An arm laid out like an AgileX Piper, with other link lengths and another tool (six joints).
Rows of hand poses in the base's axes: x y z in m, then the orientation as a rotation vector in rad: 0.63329, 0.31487, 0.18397, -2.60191, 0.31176, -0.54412; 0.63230, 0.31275, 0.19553, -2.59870, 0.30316, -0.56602; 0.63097, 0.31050, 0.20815, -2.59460, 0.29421, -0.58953; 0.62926, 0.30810, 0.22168, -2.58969, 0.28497, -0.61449; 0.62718, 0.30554, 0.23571, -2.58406, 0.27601, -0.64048; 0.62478, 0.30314, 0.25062, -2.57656, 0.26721, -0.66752; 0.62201, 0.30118, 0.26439, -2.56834, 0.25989, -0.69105; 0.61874, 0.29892, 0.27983, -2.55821, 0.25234, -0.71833
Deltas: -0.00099, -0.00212, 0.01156, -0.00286, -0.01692, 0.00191; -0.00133, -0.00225, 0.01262, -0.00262, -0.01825, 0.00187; -0.00171, -0.00240, 0.01353, -0.00245, -0.01944, 0.00180; -0.00208, -0.00256, 0.01403, -0.00224, -0.02023, 0.00141; -0.00240, -0.00240, 0.01491, -0.00099, -0.02135, 0.00124; -0.00277, -0.00196, 0.01377, 0.00055, -0.01896, 0.00100; -0.00327, -0.00226, 0.01544, 0.00105, -0.02197, 0.00052
